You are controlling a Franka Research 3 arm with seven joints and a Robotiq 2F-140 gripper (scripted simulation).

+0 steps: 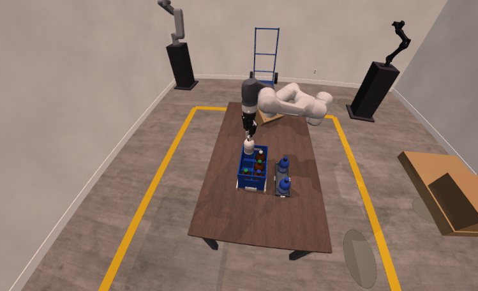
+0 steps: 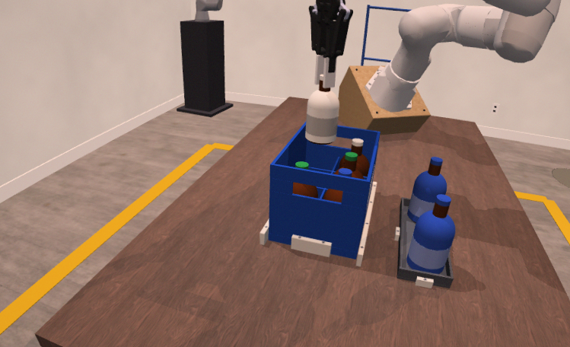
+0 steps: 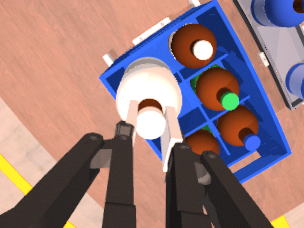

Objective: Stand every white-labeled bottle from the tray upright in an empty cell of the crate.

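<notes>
Right now my hand is 90 mm above the white-labeled bottle. From my hand the other things lie so: blue-labeled bottle 290 mm to the left, 230 mm below, 170 mm ahead; then blue crate 230 mm below, 80 mm ahead, 50 mm to the left.
</notes>
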